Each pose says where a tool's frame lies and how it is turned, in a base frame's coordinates. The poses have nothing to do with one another.
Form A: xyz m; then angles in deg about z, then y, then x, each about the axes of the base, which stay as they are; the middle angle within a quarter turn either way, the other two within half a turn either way.
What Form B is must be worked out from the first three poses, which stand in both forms.
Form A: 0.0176, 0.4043, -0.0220, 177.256, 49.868, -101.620
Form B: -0.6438, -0.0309, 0.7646, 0.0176; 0.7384, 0.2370, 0.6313, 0.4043; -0.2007, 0.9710, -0.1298, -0.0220; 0, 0, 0, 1
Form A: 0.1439, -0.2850, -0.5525, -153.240, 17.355, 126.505
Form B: -0.8523, 0.4298, 0.2983, 0.1439; 0.0538, 0.6391, -0.7672, -0.2850; -0.5204, -0.6378, -0.5678, -0.5525; 0, 0, 0, 1
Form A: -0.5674, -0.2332, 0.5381, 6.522, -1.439, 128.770
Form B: 0.9932, -0.1135, -0.0251, -0.5674; -0.0906, -0.6199, -0.7794, -0.2332; 0.0729, 0.7764, -0.6260, 0.5381; 0, 0, 0, 1
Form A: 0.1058, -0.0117, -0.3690, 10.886, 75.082, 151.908
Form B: 0.2528, -0.0486, 0.9663, 0.1058; 0.2802, -0.9523, -0.1212, -0.0117; 0.9260, 0.3014, -0.2271, -0.3690; 0, 0, 0, 1
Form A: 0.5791, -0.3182, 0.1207, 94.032, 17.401, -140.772
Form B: -0.0671, -0.9519, 0.2991, 0.5791; -0.7594, 0.2431, 0.6035, -0.3182; -0.6471, -0.1866, -0.7392, 0.1207; 0, 0, 0, 1
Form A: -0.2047, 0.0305, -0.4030, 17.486, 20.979, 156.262
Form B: 0.8906, -0.2806, 0.3580, -0.2047; -0.1376, -0.9164, -0.3759, 0.0305; 0.4335, 0.2855, -0.8547, -0.4030; 0, 0, 0, 1
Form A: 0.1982, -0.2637, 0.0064, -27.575, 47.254, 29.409
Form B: 0.6016, 0.3142, 0.7344, 0.1982; -0.0836, 0.9391, -0.3333, -0.2637; -0.7944, 0.1391, 0.5913, 0.0064; 0, 0, 0, 1
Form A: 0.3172, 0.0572, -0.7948, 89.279, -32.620, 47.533
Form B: 0.0106, -0.8422, -0.5391, 0.3172; 0.6701, 0.4061, -0.6213, 0.0572; 0.7422, -0.3546, 0.5687, -0.7948; 0, 0, 0, 1
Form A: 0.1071, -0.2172, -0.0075, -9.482, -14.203, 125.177
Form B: 0.9562, 0.1597, -0.2454, 0.1071; -0.1029, -0.6013, -0.7924, -0.2172; -0.2741, 0.7829, -0.5585, -0.0075; 0, 0, 0, 1
